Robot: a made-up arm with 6 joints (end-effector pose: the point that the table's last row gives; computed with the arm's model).
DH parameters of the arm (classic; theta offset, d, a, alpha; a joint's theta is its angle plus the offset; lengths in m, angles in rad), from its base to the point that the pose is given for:
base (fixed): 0.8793 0 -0.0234 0
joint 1: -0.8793 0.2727 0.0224 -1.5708
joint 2: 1.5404 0 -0.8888 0
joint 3: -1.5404 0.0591 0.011 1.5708
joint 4: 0 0.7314 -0.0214 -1.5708
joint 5: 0 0.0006 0.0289 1.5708
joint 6: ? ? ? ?
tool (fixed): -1.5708 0.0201 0 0
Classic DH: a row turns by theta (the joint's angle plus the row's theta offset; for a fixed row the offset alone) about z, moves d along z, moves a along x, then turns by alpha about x.
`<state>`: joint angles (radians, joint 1 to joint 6).
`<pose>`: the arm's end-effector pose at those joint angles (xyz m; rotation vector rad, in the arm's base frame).
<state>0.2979 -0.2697 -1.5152 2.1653 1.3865 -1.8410</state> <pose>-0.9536 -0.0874 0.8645 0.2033 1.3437 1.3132</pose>
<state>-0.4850 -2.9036 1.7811 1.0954 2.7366 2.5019</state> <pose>-0.5265 0.3342 -0.3236 -0.0242 0.2400 -0.1111</pose>
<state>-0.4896 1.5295 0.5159 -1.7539 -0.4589 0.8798</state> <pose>1.5741 -0.6730 -0.1088 -2.1486 0.2486 0.5669</pose>
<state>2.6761 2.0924 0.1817 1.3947 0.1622 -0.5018</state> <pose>-1.4191 0.5794 -0.7408 -1.1427 -0.6330 2.8120</pose>
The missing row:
joint 6: 0 0.2058 -0.0195 -1.5708
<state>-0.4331 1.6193 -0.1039 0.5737 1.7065 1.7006</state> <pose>1.5066 -0.5680 0.1206 0.8394 1.4782 0.0704</pose>
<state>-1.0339 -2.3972 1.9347 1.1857 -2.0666 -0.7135</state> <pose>-0.6069 0.7227 0.1464 -1.1017 1.6817 2.3376</pose>
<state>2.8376 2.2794 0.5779 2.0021 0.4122 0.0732</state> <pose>-1.0080 0.1749 -1.1551 -1.4314 1.1630 2.2816</pose>
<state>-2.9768 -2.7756 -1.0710 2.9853 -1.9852 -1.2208</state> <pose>-0.0140 -0.0162 -1.2385 -2.6780 -0.3334 0.4772</pose>
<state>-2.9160 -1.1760 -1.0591 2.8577 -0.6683 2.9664</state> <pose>1.5661 0.2947 0.1217 1.1537 0.2480 0.3438</pose>
